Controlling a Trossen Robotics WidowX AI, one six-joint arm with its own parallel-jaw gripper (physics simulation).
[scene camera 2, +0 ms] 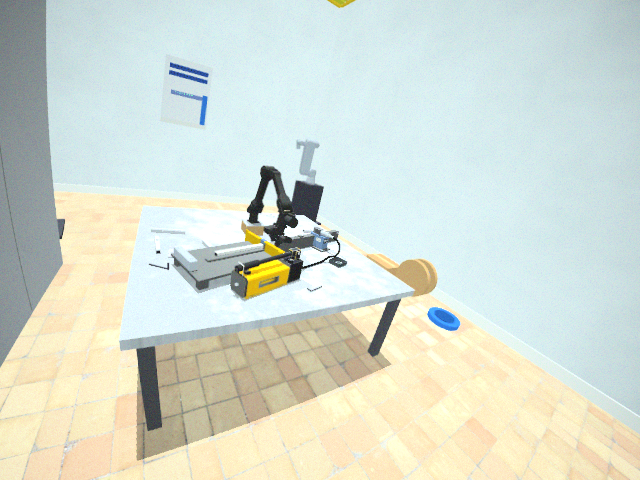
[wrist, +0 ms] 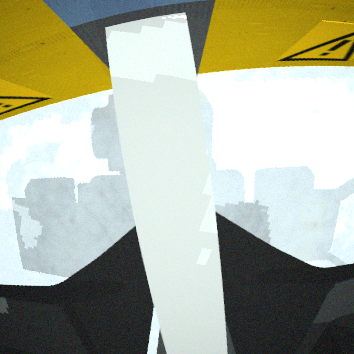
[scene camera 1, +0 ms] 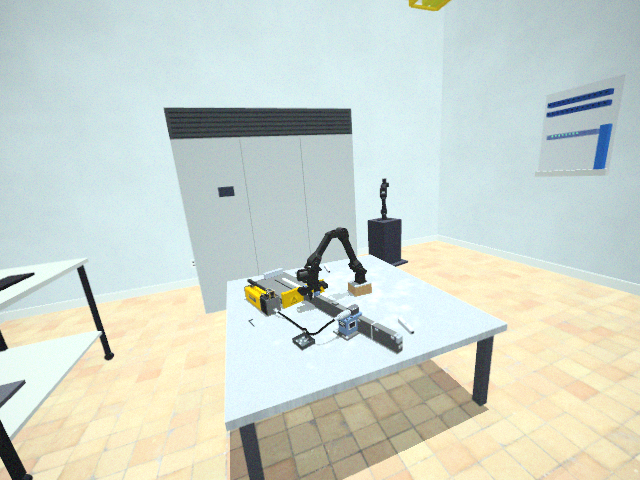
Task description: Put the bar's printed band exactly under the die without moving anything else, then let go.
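My gripper is shut on the pale flat bar, close beside the yellow press. In the wrist view the bar runs up from between my dark fingers. It passes between the yellow guards and goes in under the blue die at the top edge. I cannot make out the bar's printed band in any view. In scene camera 2 the bar's far part lies on the grey bed behind the press.
A long grey rail runs across the white table. A small blue unit sits on the rail. A black pedal box with a cable, a short pale rod and a hex key lie nearby.
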